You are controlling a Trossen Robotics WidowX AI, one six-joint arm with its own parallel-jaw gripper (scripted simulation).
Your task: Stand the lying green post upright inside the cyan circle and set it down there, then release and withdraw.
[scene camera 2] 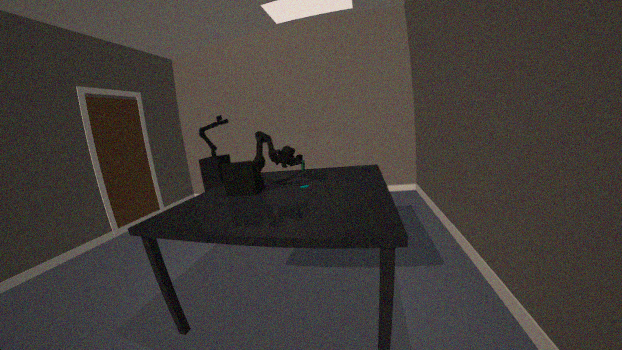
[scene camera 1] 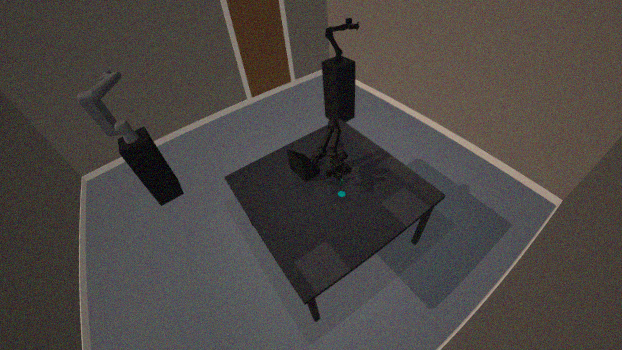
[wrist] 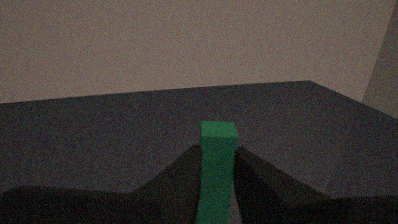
Scene:
My gripper [wrist: 216, 154] carries a green post.

